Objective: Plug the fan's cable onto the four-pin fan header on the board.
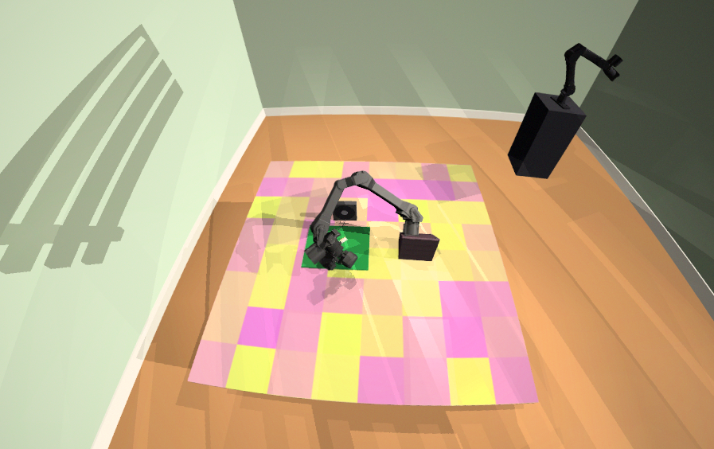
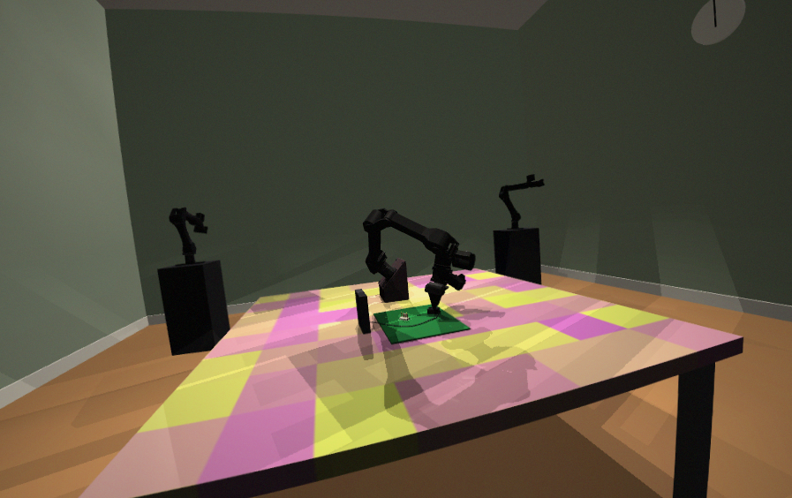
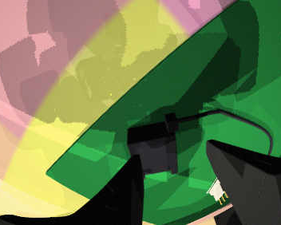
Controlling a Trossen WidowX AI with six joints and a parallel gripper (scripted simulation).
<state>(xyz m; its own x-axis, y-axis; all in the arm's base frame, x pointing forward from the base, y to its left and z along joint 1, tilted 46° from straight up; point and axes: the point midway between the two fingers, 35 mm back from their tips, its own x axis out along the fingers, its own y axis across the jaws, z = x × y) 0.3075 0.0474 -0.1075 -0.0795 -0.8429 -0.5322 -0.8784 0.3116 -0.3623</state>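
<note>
The dark plug lies 20 mm below my gripper tip and 20 mm behind it. From my gripper tip the other things lie so: green board (80 mm to the right, 40 mm below, 30 mm ahead); then black fan (250 mm to the right, 30 mm above, 20 mm ahead).
</note>
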